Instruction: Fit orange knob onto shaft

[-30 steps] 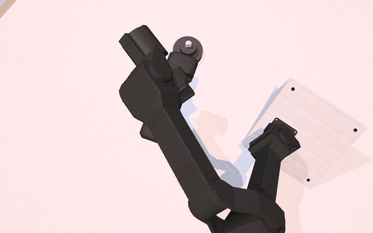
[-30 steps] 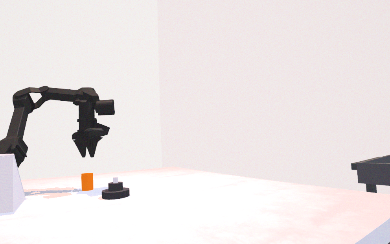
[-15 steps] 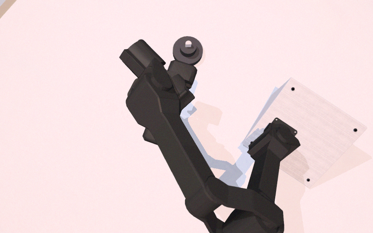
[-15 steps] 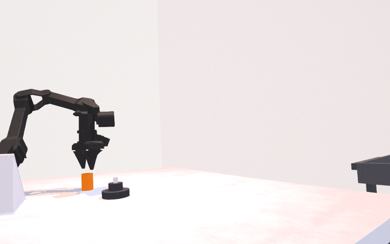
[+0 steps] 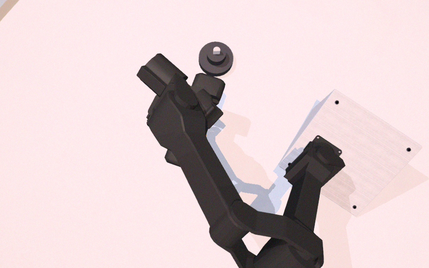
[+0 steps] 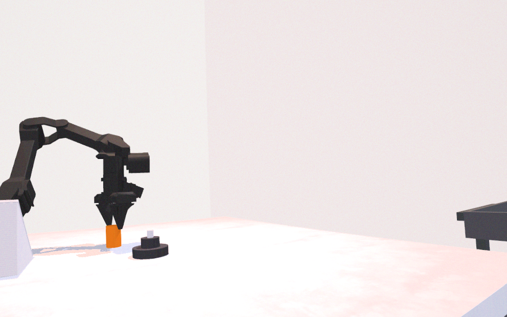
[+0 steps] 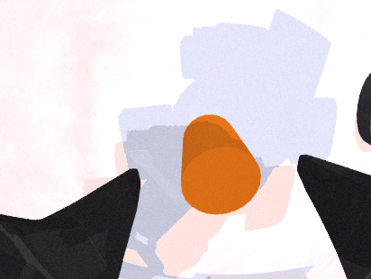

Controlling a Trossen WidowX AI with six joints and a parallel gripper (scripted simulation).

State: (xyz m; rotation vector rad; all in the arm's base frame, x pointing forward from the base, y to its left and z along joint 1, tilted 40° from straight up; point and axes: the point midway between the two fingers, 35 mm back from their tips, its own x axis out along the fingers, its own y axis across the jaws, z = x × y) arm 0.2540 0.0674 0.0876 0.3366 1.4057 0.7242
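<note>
Now: the orange knob 10 mm below my gripper tip. Also, from my gripper tip: dark round pedestal (70 mm ahead, 180 mm to the right, 20 mm below).
</note>
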